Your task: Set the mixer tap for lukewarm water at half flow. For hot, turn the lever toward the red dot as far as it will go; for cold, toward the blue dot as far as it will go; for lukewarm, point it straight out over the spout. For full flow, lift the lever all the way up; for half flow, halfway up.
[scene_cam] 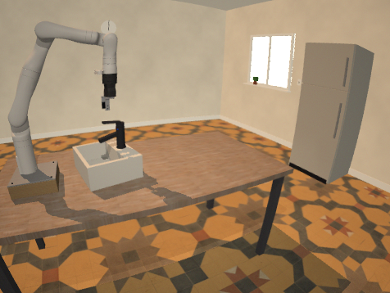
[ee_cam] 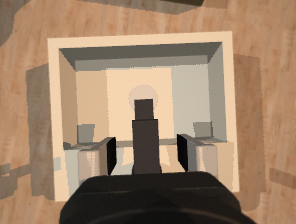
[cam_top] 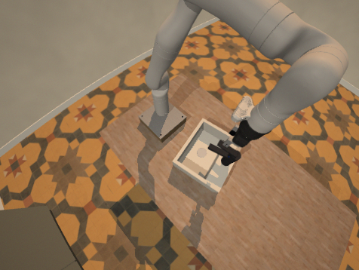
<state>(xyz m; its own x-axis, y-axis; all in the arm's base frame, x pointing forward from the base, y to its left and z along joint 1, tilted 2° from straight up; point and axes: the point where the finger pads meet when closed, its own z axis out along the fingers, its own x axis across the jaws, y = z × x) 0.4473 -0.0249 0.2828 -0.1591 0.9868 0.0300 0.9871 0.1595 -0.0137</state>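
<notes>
The black lever lies 90 mm below my hand and 30 mm ahead of it. The rest, counted from my hand: sink basin (320 mm below, 40 mm behind, 10 mm to the right); then black mixer tap (130 mm below, 50 mm ahead, 10 mm to the left).
</notes>
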